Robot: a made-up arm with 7 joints. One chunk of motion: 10 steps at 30 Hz.
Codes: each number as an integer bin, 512 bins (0 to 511) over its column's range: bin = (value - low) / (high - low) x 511, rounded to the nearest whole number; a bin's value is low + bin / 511 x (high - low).
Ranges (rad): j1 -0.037..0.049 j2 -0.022..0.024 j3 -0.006..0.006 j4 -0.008..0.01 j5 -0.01..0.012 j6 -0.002..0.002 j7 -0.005..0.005
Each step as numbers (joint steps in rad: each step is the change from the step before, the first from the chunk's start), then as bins.
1 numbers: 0.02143 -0.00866 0.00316 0.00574 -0.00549 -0.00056 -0.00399
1 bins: 347 148 390 390 105 184 52
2 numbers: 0.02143 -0.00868 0.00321 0.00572 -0.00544 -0.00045 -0.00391
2 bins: 347 148 392 389 106 198 56
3 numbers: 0.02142 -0.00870 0.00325 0.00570 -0.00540 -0.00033 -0.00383
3 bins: 347 148 394 389 107 213 60
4 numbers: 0.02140 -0.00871 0.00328 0.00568 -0.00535 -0.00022 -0.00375
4 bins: 347 148 395 388 108 227 64
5 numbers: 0.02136 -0.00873 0.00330 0.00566 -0.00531 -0.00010 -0.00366
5 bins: 347 147 396 388 109 243 68
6 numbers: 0.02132 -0.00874 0.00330 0.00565 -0.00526 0.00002 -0.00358
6 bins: 347 147 396 388 110 258 73
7 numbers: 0.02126 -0.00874 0.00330 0.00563 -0.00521 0.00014 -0.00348
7 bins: 346 147 396 387 111 273 78
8 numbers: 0.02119 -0.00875 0.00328 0.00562 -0.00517 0.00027 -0.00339
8 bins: 346 147 395 387 112 290 82
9 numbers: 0.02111 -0.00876 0.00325 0.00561 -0.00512 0.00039 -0.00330
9 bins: 345 147 394 386 113 305 87
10 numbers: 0.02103 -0.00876 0.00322 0.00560 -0.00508 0.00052 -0.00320
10 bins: 345 147 393 386 114 322 92
